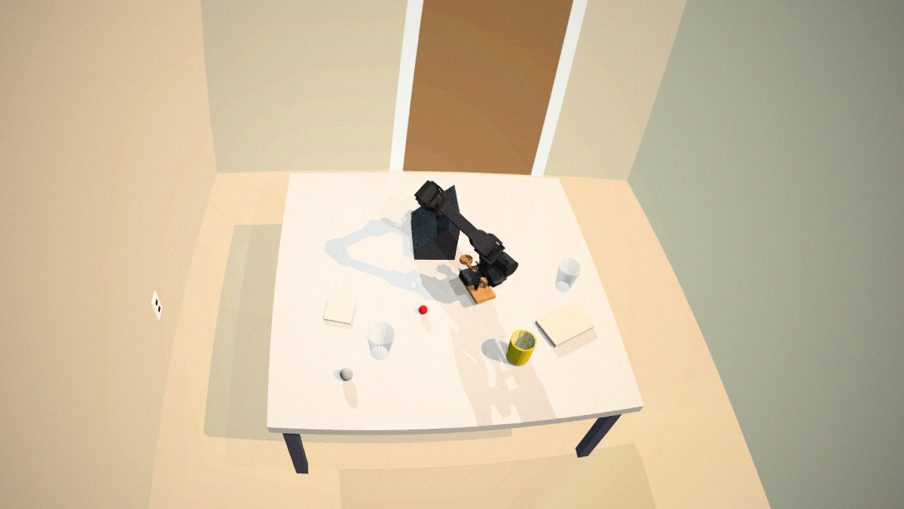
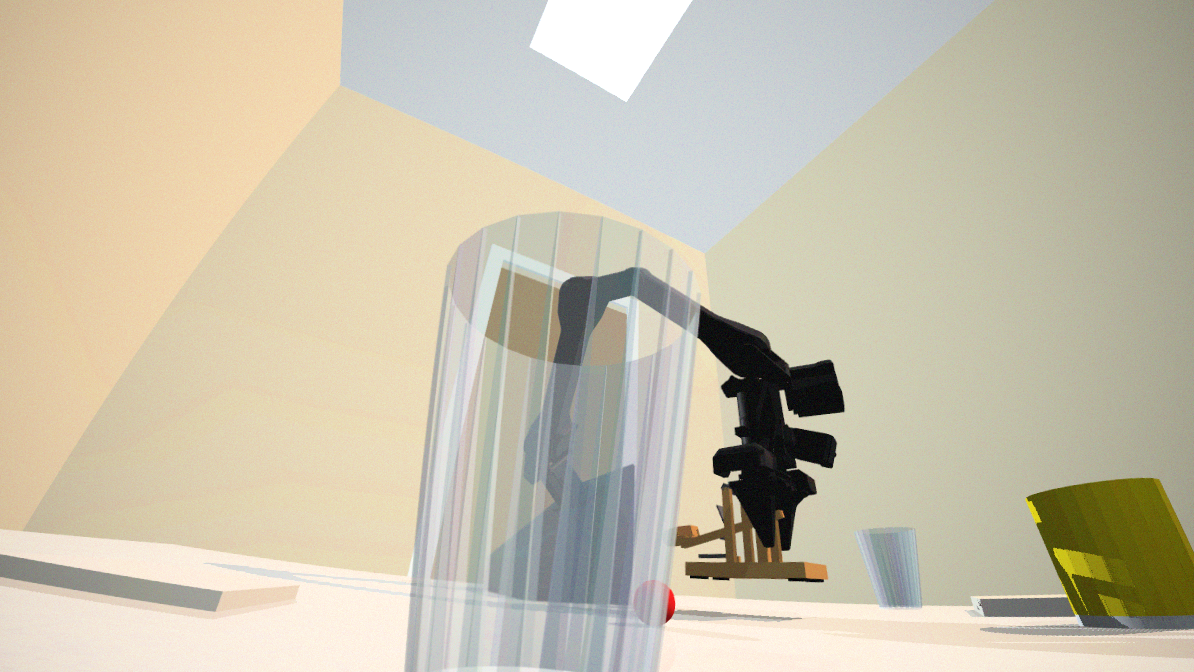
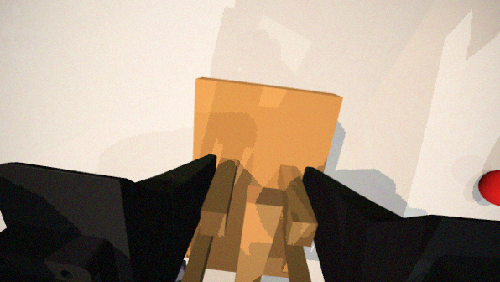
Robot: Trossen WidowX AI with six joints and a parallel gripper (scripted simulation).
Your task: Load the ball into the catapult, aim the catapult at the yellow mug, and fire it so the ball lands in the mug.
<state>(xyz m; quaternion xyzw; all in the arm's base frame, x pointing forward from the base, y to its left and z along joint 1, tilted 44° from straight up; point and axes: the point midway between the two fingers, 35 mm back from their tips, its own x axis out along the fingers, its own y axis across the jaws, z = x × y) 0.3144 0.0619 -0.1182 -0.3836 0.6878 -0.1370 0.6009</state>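
The red ball is 21 cm to the right of my gripper tip, 6 cm ahead of it and 5 cm below it. Also, from my gripper tip: board: 31 cm to the left, 13 cm ahead, 6 cm below; then wooden catapult: 6 cm behind, 2 cm to the right, 2 cm above; then yellow mug: 26 cm ahead, 10 cm to the left, 4 cm below.
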